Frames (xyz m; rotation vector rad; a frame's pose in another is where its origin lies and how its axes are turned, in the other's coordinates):
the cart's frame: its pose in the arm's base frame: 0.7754 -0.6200 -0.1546 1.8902 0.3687 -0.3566
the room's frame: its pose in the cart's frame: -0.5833 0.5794 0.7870 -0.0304 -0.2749 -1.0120
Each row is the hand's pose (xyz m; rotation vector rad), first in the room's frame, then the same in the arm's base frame.
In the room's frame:
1: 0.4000 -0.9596 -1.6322 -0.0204 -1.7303 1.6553
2: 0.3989 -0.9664 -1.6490 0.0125 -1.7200 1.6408
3: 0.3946 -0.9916 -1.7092 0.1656 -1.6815 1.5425
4: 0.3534 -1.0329 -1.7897 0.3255 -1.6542 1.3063
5: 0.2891 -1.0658 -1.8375 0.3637 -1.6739 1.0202
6: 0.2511 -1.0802 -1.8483 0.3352 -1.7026 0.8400
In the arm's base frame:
1: -0.1483 0.2225 0.0245 0.3521 -1.0930 -0.6291
2: -0.1518 0.2402 0.0269 0.3740 -1.0961 -0.6531
3: -0.1650 0.3036 0.0357 0.4664 -1.0993 -0.7889
4: -0.1933 0.3869 0.0821 0.5425 -1.0324 -1.0363
5: -0.2217 0.4345 0.1487 0.5094 -0.8900 -1.2742
6: -0.2369 0.4446 0.1866 0.4411 -0.7785 -1.3974

